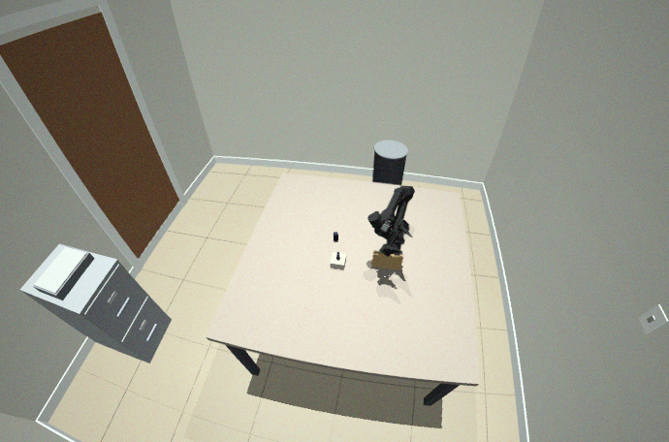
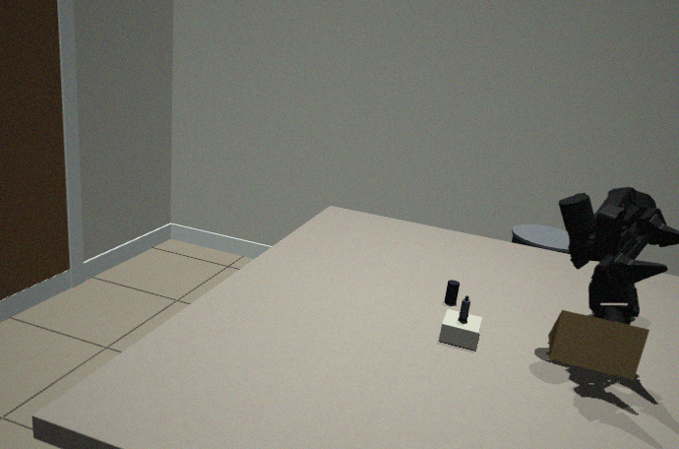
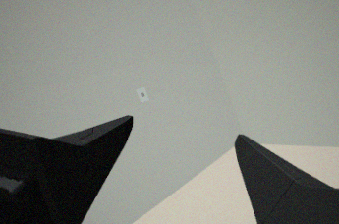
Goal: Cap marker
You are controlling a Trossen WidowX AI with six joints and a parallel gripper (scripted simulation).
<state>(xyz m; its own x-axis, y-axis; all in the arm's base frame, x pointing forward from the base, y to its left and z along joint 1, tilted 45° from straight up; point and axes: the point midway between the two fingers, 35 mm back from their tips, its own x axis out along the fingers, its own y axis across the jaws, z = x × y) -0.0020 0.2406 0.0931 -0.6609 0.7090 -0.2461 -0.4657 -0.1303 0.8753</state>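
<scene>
My gripper tip is 370 mm short of the dark cap, 260 mm above it and 230 mm to the left of it. Round my gripper tip: pale grey holder block (330 mm ahead, 270 mm below, 60 mm to the right).
</scene>
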